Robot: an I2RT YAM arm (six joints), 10 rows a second.
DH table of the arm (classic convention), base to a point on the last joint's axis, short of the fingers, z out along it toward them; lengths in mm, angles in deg. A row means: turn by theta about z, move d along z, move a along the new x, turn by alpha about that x. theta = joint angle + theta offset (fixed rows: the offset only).
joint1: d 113.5; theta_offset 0; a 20; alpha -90
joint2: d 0; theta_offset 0; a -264; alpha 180
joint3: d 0; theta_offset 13.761; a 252.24; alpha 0
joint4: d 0; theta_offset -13.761; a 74; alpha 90
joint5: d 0; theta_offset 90; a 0; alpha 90
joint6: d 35.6; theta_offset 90; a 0; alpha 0
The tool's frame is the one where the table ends.
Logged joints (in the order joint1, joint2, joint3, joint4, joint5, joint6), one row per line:
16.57 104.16 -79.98 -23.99 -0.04 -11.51
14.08 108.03 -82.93 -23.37 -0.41 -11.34
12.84 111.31 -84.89 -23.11 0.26 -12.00
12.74 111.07 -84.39 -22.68 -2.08 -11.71
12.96 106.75 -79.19 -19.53 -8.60 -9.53
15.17 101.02 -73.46 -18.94 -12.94 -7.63
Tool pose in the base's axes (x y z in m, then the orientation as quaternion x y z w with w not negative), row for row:
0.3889 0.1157 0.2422 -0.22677 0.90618 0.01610 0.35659
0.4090 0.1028 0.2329 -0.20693 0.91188 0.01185 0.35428
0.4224 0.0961 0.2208 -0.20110 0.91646 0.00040 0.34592
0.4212 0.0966 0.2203 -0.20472 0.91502 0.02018 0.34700
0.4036 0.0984 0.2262 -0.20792 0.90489 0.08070 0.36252
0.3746 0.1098 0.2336 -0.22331 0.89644 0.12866 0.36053
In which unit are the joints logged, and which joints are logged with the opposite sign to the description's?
The joints are logged in degrees. Opposite sign: joint3.
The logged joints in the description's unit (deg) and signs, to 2 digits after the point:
16.57 104.16 79.98 -23.99 -0.04 -11.51
14.08 108.03 82.93 -23.37 -0.41 -11.34
12.84 111.31 84.89 -23.11 0.26 -12.00
12.74 111.07 84.39 -22.68 -2.08 -11.71
12.96 106.75 79.19 -19.53 -8.60 -9.53
15.17 101.02 73.46 -18.94 -12.94 -7.63

